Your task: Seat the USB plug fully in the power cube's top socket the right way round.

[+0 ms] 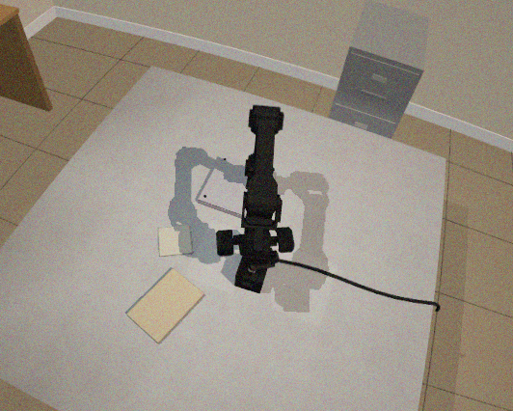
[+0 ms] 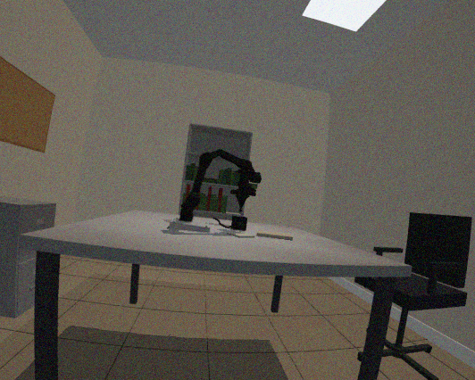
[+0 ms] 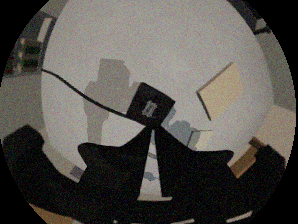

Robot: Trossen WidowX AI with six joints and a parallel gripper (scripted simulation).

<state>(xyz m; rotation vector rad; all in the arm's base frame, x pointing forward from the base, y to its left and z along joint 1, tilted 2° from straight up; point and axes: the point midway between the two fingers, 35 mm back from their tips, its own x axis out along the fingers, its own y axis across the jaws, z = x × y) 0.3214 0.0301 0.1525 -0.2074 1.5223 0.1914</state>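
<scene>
The USB plug lies 20 mm below my gripper tip. The rest, counted from my gripper tip: pad (130 mm ahead, 210 mm to the right, 130 mm below).
</scene>
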